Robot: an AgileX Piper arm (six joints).
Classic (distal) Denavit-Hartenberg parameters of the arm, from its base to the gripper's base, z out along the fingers. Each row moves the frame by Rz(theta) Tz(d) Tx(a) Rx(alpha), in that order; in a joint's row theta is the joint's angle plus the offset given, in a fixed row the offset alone. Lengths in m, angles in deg.
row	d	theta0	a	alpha
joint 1	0.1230	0.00	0.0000	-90.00
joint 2	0.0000	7.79	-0.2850	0.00
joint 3	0.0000	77.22	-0.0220	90.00
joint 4	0.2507	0.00	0.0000	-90.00
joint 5	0.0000	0.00	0.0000	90.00
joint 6	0.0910	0.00	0.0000	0.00
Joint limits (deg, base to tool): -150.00..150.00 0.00..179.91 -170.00..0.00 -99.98..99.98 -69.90..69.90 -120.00..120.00
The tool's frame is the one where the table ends.
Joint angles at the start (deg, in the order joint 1, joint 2, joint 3, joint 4, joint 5, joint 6): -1.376, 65.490, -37.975, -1.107, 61.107, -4.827
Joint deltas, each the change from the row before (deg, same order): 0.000, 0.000, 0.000, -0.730, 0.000, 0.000; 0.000, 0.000, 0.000, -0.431, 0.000, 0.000; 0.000, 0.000, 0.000, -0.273, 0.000, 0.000; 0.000, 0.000, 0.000, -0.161, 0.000, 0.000; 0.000, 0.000, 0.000, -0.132, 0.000, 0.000; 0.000, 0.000, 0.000, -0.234, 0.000, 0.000; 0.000, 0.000, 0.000, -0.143, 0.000, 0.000; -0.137, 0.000, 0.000, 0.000, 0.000, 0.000; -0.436, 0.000, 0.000, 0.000, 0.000, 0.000; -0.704, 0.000, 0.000, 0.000, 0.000, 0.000; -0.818, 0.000, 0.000, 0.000, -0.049, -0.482; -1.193, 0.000, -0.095, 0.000, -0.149, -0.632
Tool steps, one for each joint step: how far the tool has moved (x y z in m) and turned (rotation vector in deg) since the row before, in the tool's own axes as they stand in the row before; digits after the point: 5 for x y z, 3 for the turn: 0.00008, -0.00101, -0.00001, 0.637, 0.054, -0.353; 0.00005, -0.00060, 0.00000, 0.376, 0.032, -0.208; 0.00003, -0.00038, 0.00000, 0.238, 0.020, -0.132; 0.00002, -0.00022, 0.00000, 0.140, 0.012, -0.078; 0.00002, -0.00018, 0.00000, 0.115, 0.010, -0.064; 0.00003, -0.00032, 0.00000, 0.204, 0.017, -0.113; 0.00002, -0.00020, 0.00000, 0.125, 0.011, -0.069; 0.00006, -0.00040, 0.00002, 0.014, 0.008, 0.136; 0.00018, -0.00127, 0.00006, 0.046, 0.027, 0.433; 0.00030, -0.00204, 0.00009, 0.074, 0.043, 0.699; 0.00027, -0.00238, 0.00011, 0.091, 0.001, 0.330; 0.00000, -0.00355, -0.00022, 0.155, -0.168, 0.556
